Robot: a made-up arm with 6 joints.
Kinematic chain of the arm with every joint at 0, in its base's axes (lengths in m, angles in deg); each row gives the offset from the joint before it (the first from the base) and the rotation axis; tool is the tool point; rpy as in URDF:
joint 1: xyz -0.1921 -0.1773 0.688 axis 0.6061 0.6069 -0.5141
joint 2: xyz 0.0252 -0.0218 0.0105 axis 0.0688 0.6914 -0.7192
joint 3: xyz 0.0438 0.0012 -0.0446 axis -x
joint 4: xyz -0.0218 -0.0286 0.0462 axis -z
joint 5: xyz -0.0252 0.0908 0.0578 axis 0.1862 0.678 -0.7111
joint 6: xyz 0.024 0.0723 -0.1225 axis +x
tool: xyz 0.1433 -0.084 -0.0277 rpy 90 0 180
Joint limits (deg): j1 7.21..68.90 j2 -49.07..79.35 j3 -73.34..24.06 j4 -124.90..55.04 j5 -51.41..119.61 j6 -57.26..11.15
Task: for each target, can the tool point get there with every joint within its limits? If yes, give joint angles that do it. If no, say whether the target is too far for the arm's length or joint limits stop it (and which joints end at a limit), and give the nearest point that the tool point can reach.
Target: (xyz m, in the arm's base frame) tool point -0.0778 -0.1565 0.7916
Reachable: yes | joints 50.81 24.97 -38.43 -77.35 -29.10 -0.72
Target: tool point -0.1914 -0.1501 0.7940
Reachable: yes | joints 19.00 19.24 -52.79 -92.68 -11.37 -32.89
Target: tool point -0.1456 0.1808 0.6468
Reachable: no: joint limits stop it (at a limit: joint 1, joint 2, joint 3, joint 5, joint 6) | nearest point -0.1392 0.0605 0.6576 | short by 0.121 m
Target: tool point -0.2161 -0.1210 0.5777
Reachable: yes | joints 54.01 50.43 -53.40 35.44 48.48 -42.81
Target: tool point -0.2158 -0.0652 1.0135
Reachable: no: joint limits stop it (at a limit: joint 1, joint 2, joint 5, joint 6) | nearest point -0.2209 -0.0889 0.9168 | short by 0.100 m
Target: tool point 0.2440 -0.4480 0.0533
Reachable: no: too far | nearest point -0.0135 -0.2841 0.4296 | short by 0.485 m
